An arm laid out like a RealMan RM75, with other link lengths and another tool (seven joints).
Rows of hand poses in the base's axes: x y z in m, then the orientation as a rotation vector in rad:
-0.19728, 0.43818, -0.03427, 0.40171, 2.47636, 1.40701
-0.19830, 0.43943, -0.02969, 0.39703, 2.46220, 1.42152
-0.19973, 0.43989, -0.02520, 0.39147, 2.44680, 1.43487
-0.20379, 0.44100, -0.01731, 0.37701, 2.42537, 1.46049
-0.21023, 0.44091, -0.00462, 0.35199, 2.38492, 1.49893
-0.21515, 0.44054, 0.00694, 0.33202, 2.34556, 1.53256
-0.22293, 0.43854, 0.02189, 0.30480, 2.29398, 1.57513
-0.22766, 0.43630, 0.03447, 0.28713, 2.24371, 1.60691
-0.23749, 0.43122, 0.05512, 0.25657, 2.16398, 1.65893
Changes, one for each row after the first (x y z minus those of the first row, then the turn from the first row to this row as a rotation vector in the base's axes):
-0.00102, 0.00125, 0.00458, 0.01214, -0.00869, 0.00020
-0.00245, 0.00171, 0.00907, 0.02378, -0.01896, 0.00000
-0.00651, 0.00282, 0.01696, 0.04395, -0.03391, 0.00564
-0.01295, 0.00273, 0.02965, 0.07620, -0.06349, 0.01251
-0.01787, 0.00236, 0.04121, 0.10604, -0.09087, 0.01621
-0.02565, 0.00036, 0.05616, 0.14471, -0.12676, 0.02198
-0.03038, -0.00188, 0.06874, 0.17767, -0.16047, 0.02020
-0.04021, -0.00696, 0.08939, 0.23204, -0.21292, 0.02071

